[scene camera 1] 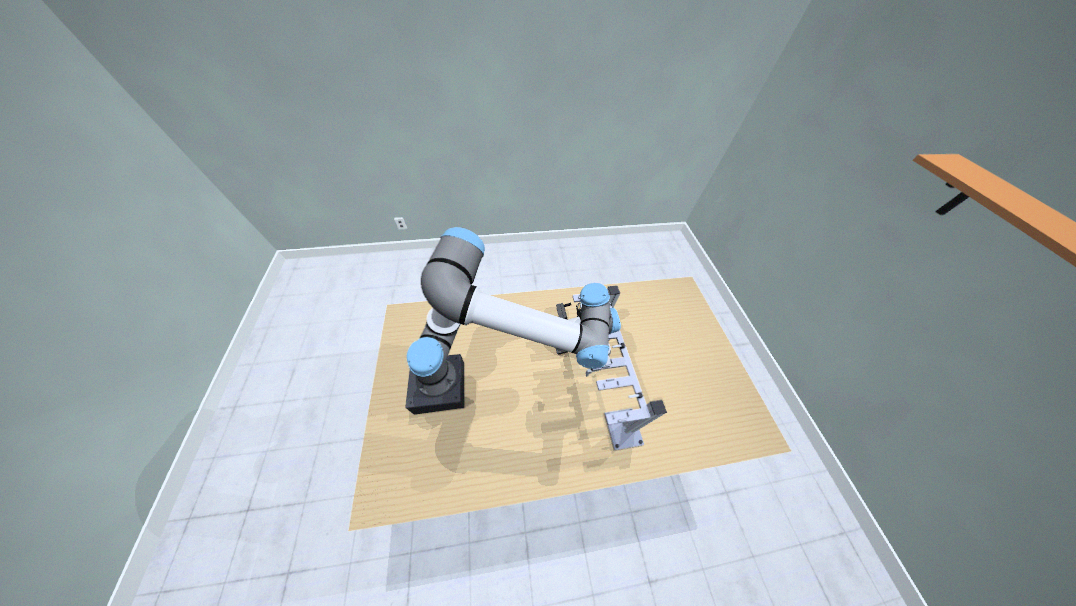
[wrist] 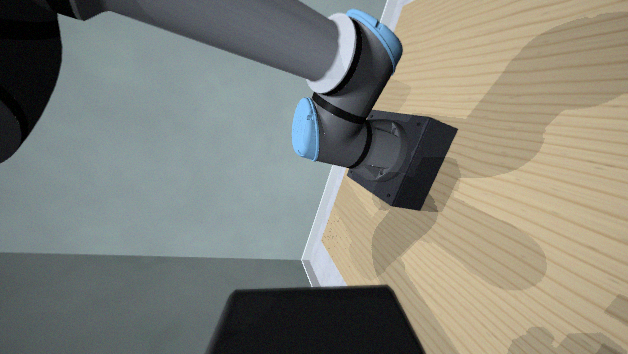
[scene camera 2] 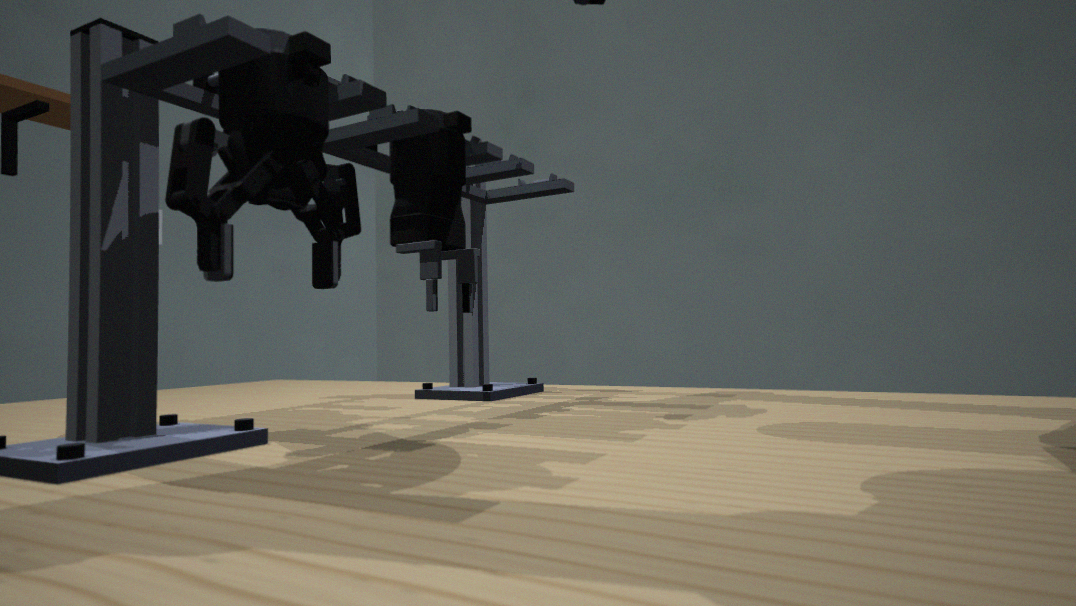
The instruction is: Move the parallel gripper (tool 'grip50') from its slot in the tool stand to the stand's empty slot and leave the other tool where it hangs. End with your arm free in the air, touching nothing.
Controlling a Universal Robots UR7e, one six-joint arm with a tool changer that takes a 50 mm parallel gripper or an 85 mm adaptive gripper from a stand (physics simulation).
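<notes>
The tool stand has its two tools hanging in it. In scene camera 2, the parallel gripper hangs upright in the middle slot, its slim fingertips a little apart. The adaptive gripper hangs in the slot nearest that camera, its fingers wide apart. The empty slot is at the far end in scene camera 2 and at the near end in scene camera 1. The arm's wrist is above the tool side of the stand in scene camera 1 and hides most of both tools. No gripper shows on the arm; its tool flange is hidden.
The robot base stands on the wooden table. The forearm reaches from the raised elbow towards the stand. A dark block fills the bottom middle of the wrist view. An orange shelf is on the right wall.
</notes>
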